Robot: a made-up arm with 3 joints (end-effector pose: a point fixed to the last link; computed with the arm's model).
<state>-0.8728 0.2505 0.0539</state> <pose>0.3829 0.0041 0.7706 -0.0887 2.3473 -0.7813</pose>
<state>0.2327 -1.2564 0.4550</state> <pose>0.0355 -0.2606 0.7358 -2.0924 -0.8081 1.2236</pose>
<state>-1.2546 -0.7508 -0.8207</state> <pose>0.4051 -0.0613 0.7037 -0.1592 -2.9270 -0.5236</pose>
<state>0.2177 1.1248 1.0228</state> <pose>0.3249 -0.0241 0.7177 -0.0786 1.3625 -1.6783</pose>
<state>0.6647 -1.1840 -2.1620</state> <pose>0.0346 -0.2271 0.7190 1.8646 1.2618 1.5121</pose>
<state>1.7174 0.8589 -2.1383</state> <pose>0.1099 -0.1678 0.6533 -1.5072 -1.3248 -1.1418</pose>
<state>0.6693 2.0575 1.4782</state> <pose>0.2205 0.0642 0.6769 -0.5163 1.0224 -1.2220</pose>
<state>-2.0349 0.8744 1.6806</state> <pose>0.0752 0.0744 0.8338 0.2948 0.3582 0.4110</pose>
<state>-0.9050 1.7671 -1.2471</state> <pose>0.1456 0.1115 0.6597 2.3414 -1.7373 1.0443</pose>
